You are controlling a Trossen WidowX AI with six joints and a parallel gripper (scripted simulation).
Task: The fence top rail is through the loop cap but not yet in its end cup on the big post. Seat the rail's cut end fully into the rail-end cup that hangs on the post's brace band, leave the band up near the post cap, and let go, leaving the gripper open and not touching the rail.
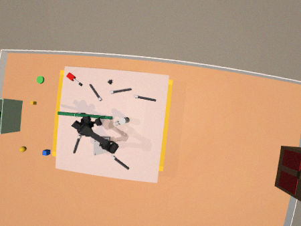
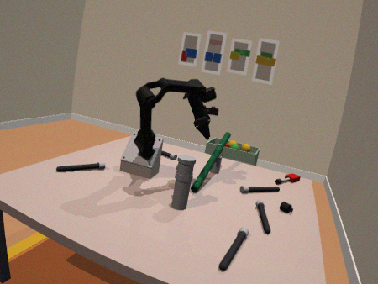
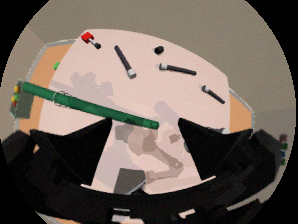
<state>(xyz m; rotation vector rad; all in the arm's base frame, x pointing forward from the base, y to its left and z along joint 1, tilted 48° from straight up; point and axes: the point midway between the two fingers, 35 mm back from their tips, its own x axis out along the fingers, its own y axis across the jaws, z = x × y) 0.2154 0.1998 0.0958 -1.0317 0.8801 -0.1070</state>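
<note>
The pale cup is 20 cm to the right of my gripper tip, 11 cm below it and 1 cm behind it. Round my gripper tip: small grey post (27 cm to the left, 14 cm below, 3 cm behind); black cap (42 cm ahead, 22 cm below, 3 cm to the left).
</note>
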